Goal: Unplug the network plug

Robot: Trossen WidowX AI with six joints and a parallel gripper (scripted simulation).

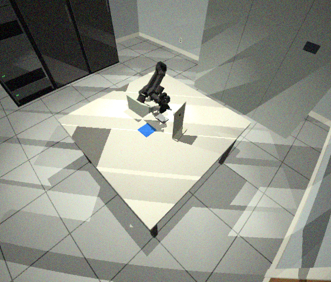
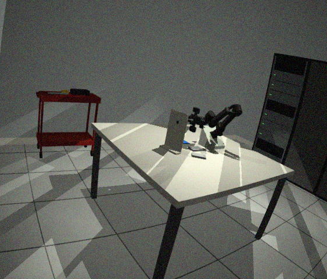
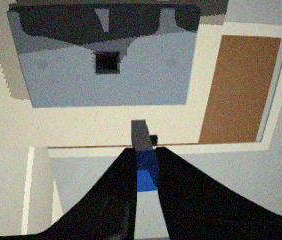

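My gripper tip is 150 mm past the blue marked square, 120 mm to the left of it and 230 mm above it. Round my gripper tip: grey upright panel (90 mm ahead, 10 mm to the left, 100 mm below); network plug (right at my gripper tip).
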